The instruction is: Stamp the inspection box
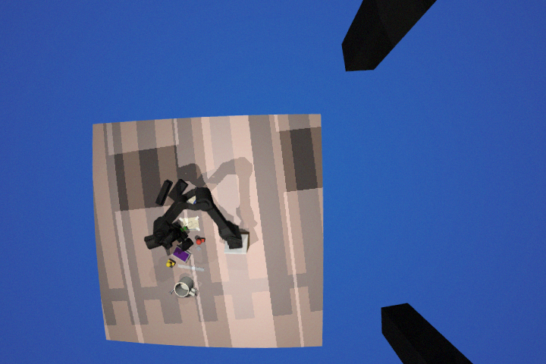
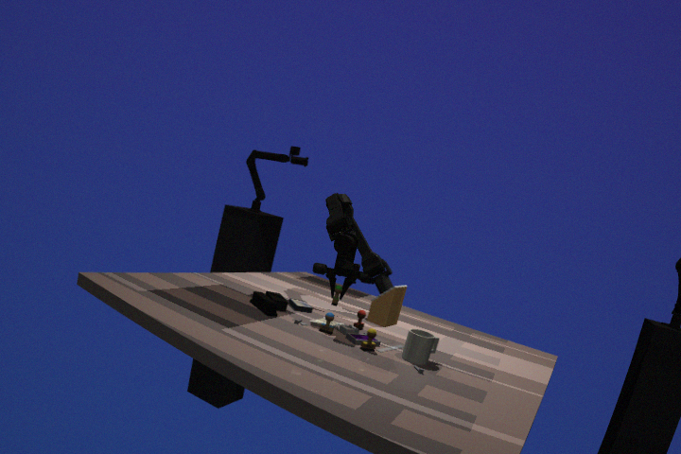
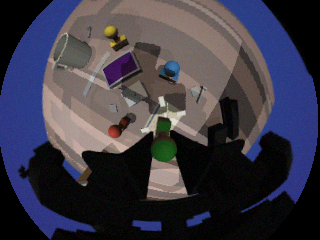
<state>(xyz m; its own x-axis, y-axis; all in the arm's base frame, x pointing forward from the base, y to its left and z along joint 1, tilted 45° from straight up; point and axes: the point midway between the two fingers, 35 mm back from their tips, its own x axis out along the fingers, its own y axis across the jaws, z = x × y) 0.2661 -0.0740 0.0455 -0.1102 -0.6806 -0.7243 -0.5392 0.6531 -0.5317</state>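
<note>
The red-knobbed stamp lies 6 cm behind my gripper tip, 8 cm to the left of it and 7 cm below it. The rest, counted from my gripper tip: pale card: 1 cm behind, 1 cm to the right, 9 cm below; green-knobbed stamp: right at my gripper tip; blue-knobbed stamp: 10 cm ahead, 3 cm to the left, 7 cm below.
</note>
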